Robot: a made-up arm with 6 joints.
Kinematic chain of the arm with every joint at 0, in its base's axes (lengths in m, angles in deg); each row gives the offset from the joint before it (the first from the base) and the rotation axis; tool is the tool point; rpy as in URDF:
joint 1: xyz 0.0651 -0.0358 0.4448 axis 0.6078 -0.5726 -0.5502
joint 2: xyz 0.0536 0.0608 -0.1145 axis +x
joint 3: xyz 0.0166 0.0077 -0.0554 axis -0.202 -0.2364 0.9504
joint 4: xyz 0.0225 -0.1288 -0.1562 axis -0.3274 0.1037 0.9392
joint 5: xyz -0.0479 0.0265 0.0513 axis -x
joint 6: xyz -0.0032 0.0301 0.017 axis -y
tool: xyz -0.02 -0.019 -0.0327 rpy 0 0 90
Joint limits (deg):
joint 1: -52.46..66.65
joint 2: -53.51..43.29
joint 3: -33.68..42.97
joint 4: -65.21..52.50
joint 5: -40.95..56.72
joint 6: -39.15..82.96
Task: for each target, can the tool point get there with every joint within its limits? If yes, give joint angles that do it. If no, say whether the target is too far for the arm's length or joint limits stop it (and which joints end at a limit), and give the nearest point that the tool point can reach.
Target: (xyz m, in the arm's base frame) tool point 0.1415 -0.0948 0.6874
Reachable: no: joint limits stop it (at a limit: joint 1, joint 2, joint 4, joint 5, joint 6) | nearest point 0.1261 -0.1859 0.4311 | short by 0.272 m
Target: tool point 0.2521 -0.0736 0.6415
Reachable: no: joint limits stop it (at a limit: joint 1, joint 2, joint 3, joint 4, joint 5) | nearest point 0.3693 0.0120 0.4522 | short by 0.239 m
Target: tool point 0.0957 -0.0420 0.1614
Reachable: yes | joints 1.79 -5.11 -26.57 -17.17 -11.29 62.78
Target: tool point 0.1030 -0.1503 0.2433
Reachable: yes | joints -7.62 -37.66 -23.57 -45.64 -1.93 66.16
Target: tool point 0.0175 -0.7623 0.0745
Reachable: no: too far | nearest point 0.0324 -0.2609 0.2345 | short by 0.527 m
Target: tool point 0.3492 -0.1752 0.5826
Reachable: no: joint limits stop it (at a limit: joint 1, joint 2, joint 3, joint 4, joint 5) | nearest point 0.3817 -0.0156 0.4385 | short by 0.217 m
